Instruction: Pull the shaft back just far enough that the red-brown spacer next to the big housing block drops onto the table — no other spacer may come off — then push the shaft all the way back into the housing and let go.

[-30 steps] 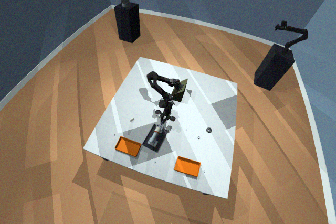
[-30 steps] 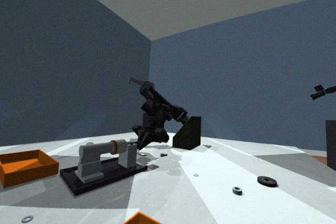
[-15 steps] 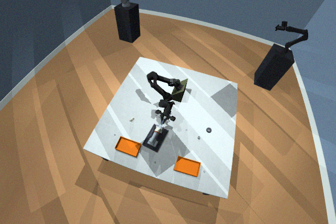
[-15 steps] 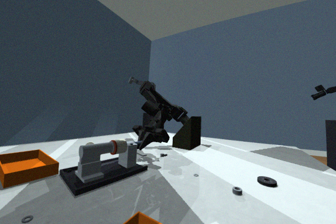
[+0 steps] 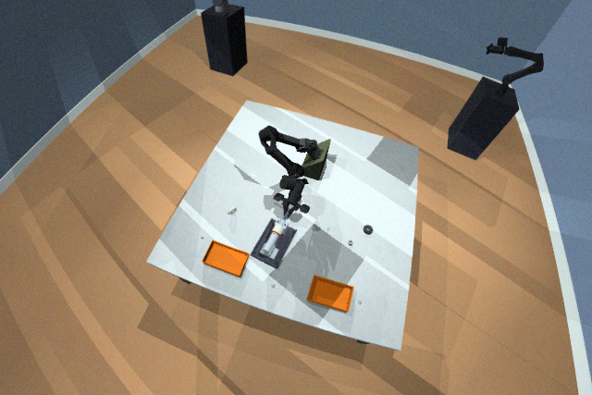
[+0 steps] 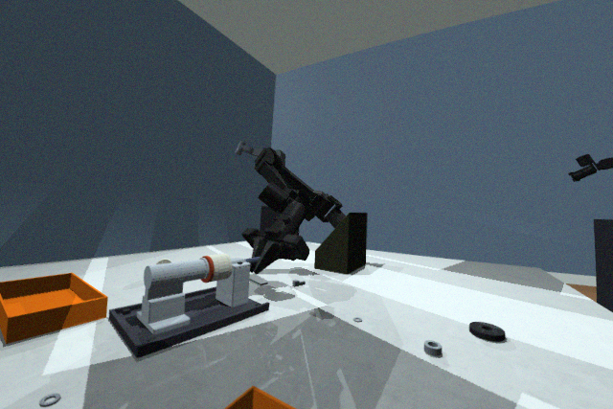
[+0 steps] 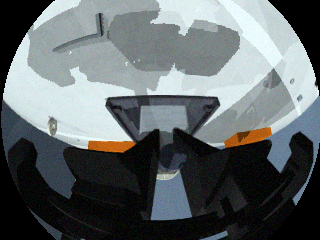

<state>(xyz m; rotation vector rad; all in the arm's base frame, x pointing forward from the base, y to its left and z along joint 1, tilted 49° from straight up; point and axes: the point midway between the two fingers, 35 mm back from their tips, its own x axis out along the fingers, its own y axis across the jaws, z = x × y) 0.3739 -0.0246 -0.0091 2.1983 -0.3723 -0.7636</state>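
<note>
The dark shaft lies 40 mm ahead of my gripper tip and 30 mm above it. The rest, counted from my gripper tip: black washer: 420 mm to the left, 150 mm behind, 50 mm below; red-brown spacer: 110 mm ahead, 20 mm above; bolt: 140 mm behind, 50 mm below, 20 mm to the left.
</note>
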